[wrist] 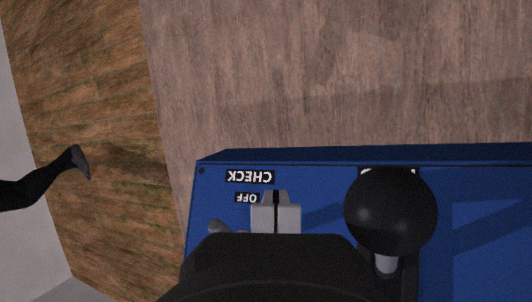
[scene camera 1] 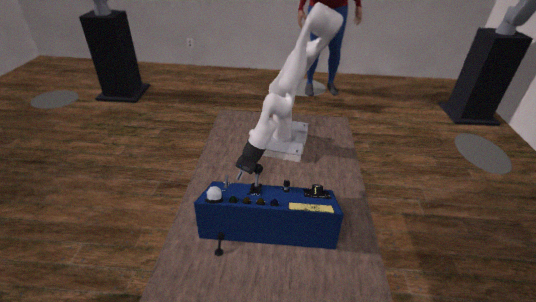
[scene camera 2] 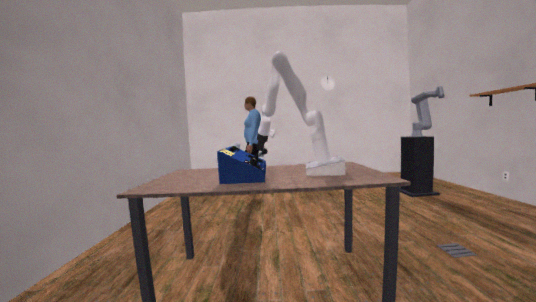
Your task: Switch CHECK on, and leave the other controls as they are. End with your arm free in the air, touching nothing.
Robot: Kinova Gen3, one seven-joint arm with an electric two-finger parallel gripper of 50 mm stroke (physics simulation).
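Places are measured from the arm's base along level axes (x ahead, y left, z up), in centimetres.
Pixels of known places: gripper, between the fingertips: (wrist: 275, 204) (scene camera 1: 238, 178) (scene camera 2: 262, 156); arm's base, origin of its link: (scene camera 1: 282, 134) (scene camera 2: 323, 161).
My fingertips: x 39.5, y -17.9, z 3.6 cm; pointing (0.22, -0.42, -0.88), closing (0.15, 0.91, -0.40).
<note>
Ahead of a thing's pixels: the offset from my fingertips to its middle. "spot": to the spot under its first point.
The blue console (scene camera 1: 270, 227) (scene camera 2: 242, 172) (wrist: 320, 185) stands on the table. The CHECK toggle @(dx +2.6, dy -4.4, dz +1.0 cm) (scene camera 1: 226, 182) (wrist: 218, 226) is a short grey stick at the console's corner; its tip shows below the OFF label @(spot: dx +0.7, dy -4.2, dz -2.7 cm) (wrist: 247, 197) in the wrist view, while its base and the ON side are hidden behind the gripper. Its exact setting cannot be told. The CHECK label @(dx -1.0, dy -4.2, dz -3.6 cm) (wrist: 249, 176) is readable. My gripper (scene camera 1: 239, 176) (wrist: 275, 204) is shut and empty, above the console's edge on the robot's side, between the toggle and the black-knobbed lever; no contact is visible.
The black-knobbed lever @(dx -1.9, dy +7.8, dz +4.2 cm) (scene camera 1: 258, 169) (wrist: 390, 211) stands close beside the gripper. A small black knob @(dx +3.7, dy +19.6, dz +2.3 cm) (scene camera 1: 286, 184), a rotary control @(dx +5.0, dy +31.6, dz +0.6 cm) (scene camera 1: 317, 190), a white dome @(spot: dx +20.0, dy -5.5, dz +10.1 cm) (scene camera 1: 214, 194) and several small buttons are on the console. A small black lever @(spot: dx +27.1, dy -3.7, dz -7.6 cm) (scene camera 1: 219, 245) stands at its front.
</note>
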